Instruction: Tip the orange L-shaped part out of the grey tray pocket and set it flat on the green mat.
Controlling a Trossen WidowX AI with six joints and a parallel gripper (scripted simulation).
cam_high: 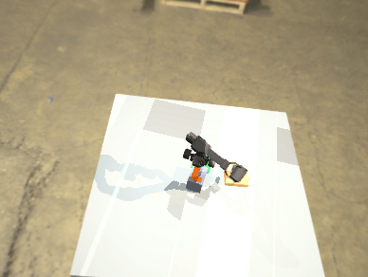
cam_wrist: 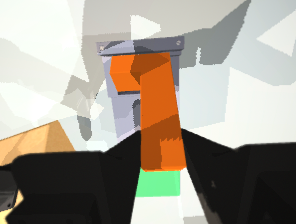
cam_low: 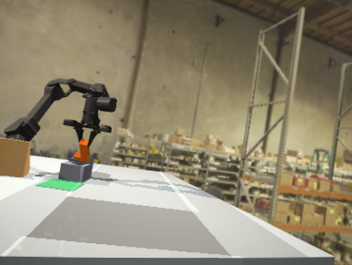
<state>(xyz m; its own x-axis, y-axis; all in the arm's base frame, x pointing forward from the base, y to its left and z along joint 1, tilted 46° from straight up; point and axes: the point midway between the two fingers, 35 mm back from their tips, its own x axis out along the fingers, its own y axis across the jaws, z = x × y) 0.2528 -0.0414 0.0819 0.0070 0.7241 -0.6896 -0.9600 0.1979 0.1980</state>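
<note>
Now: the green mat 6 cm behind my gripper tip, 14 cm to the right of it and 15 cm below it. Also, from my gripper tip: orange L-shaped part: 1 cm behind, 3 cm to the left, 3 cm below.
</note>
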